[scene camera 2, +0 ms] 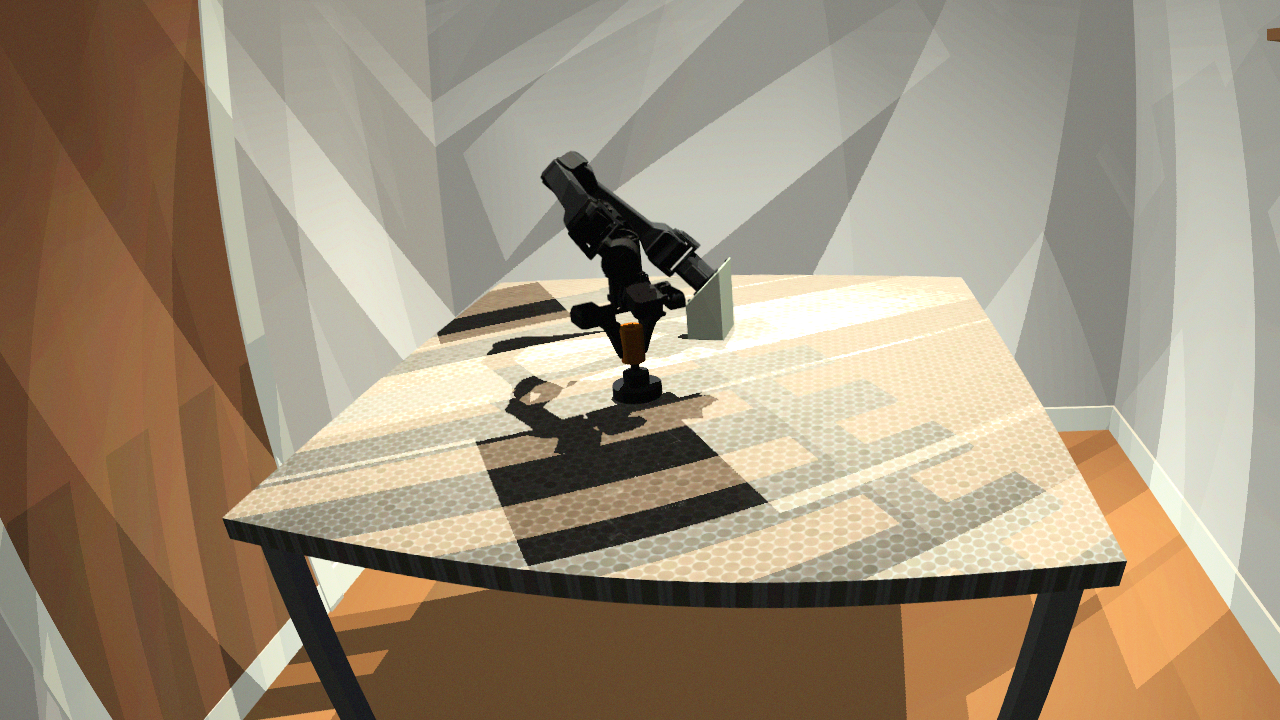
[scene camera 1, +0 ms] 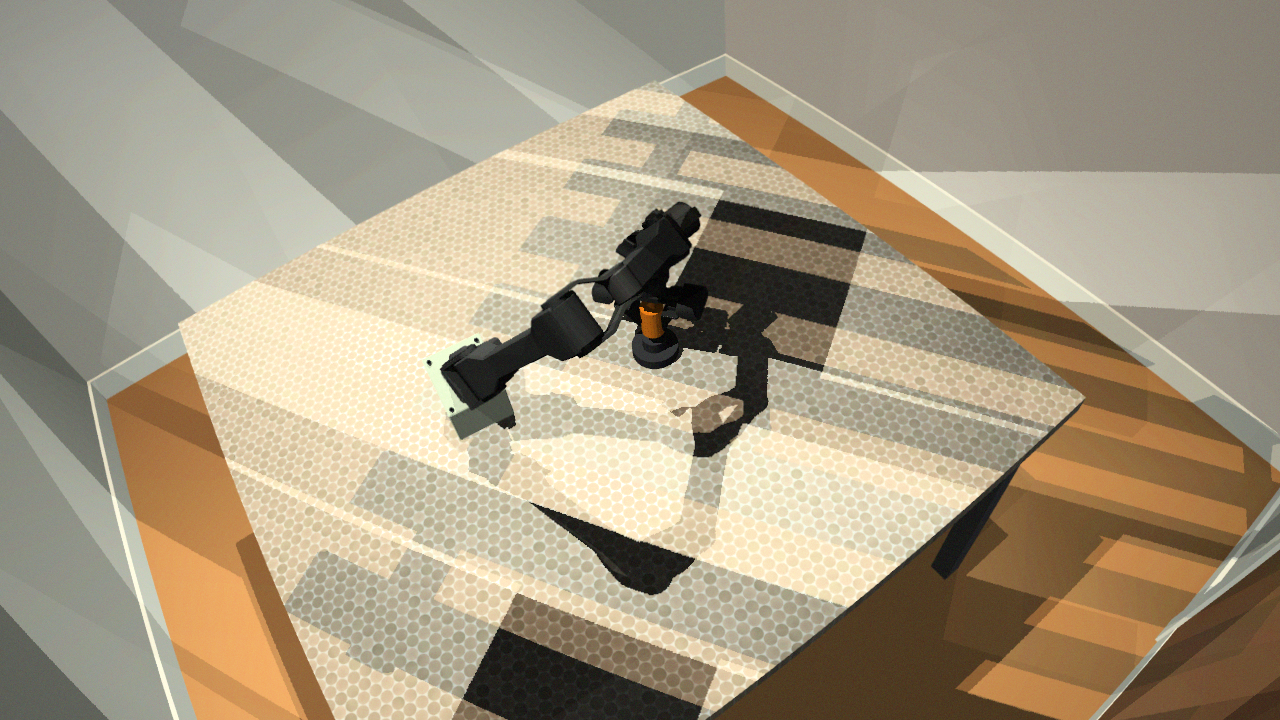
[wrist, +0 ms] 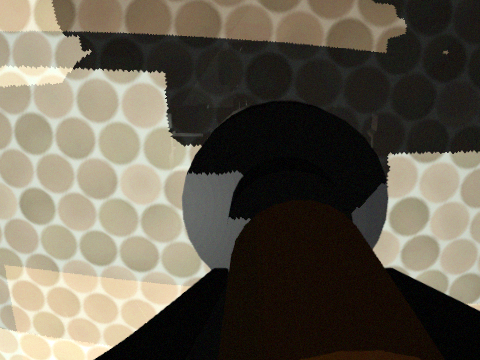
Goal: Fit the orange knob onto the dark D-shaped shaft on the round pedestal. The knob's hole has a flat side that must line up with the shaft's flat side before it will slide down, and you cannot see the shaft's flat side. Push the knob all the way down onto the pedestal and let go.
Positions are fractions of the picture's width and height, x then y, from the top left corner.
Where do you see a dark round pedestal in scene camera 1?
At 0.51,0.49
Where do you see an orange knob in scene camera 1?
0.51,0.44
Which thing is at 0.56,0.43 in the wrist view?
A dark round pedestal.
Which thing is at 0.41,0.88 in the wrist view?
The gripper.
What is the gripper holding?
An orange knob.
